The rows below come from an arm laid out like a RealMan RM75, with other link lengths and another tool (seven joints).
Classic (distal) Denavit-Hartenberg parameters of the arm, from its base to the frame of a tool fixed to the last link. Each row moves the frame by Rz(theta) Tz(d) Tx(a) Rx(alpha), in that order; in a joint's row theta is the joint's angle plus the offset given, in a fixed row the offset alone. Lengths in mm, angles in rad.
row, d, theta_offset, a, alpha
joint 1, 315.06, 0, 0, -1.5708
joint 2, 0, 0, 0, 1.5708
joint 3, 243.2, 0, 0, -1.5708
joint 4, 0, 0, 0, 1.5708
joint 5, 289.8, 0, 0, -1.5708
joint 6, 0, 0, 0, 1.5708
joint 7, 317.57, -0.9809, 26.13, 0.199
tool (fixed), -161.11, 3.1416, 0, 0
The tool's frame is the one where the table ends.
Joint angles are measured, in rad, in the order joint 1, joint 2, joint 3, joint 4, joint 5, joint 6, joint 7. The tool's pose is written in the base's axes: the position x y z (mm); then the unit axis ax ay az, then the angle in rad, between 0 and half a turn. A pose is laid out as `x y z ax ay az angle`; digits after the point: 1 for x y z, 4 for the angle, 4 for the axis.
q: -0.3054, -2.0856, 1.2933, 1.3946, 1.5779, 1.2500, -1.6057
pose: -83.8 419.4 141.9 -0.5266 0.8372 0.1476 2.5342
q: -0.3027, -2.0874, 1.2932, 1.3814, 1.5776, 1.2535, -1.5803
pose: -88.1 418.5 138.7 -0.5224 0.8395 0.1493 2.5382
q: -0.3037, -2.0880, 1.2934, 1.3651, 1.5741, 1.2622, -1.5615
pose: -91.4 417.5 135.2 -0.5200 0.8416 0.1459 2.5429
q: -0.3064, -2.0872, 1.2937, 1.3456, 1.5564, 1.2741, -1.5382
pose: -93.6 416.1 132.8 -0.5169 0.8448 0.1382 2.5378
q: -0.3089, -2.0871, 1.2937, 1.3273, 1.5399, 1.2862, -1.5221
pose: -95.5 414.9 130.7 -0.5165 0.8465 0.1295 2.5326
